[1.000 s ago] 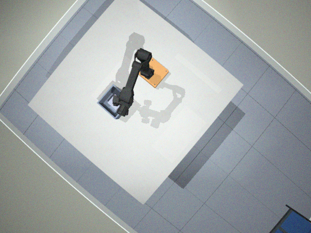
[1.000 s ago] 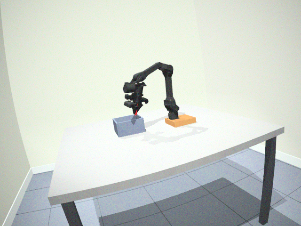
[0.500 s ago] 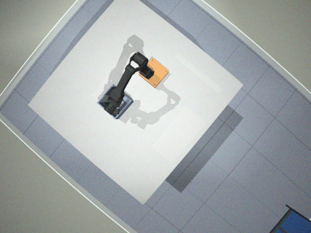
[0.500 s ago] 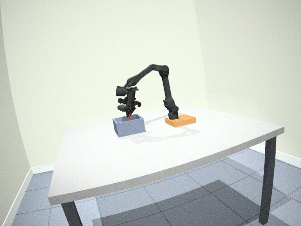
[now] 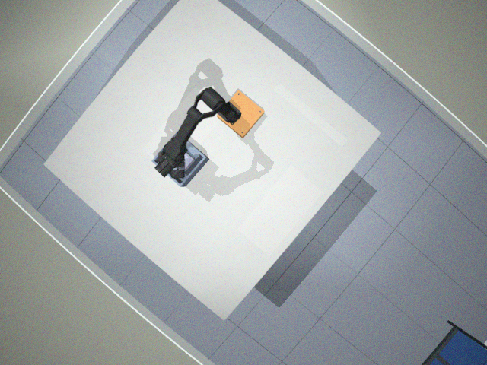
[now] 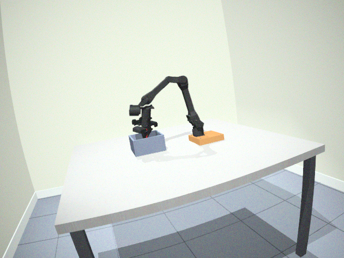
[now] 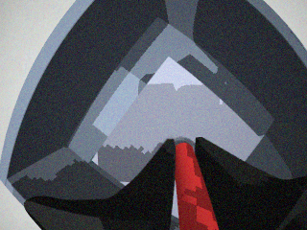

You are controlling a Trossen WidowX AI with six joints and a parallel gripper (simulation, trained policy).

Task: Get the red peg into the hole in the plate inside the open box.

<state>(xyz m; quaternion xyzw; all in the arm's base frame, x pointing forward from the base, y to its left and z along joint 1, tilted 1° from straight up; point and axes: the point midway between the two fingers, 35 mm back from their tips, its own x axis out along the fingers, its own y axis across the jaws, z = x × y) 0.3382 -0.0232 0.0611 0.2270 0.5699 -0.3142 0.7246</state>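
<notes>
Right now the pale plate is 1 cm to the left of my gripper tip and 2 cm below it. From my gripper tip the other things lie so: blue-grey box 1 cm to the left, 4 cm below; then red peg 1 cm behind, 1 cm to the left, 2 cm above.
</notes>
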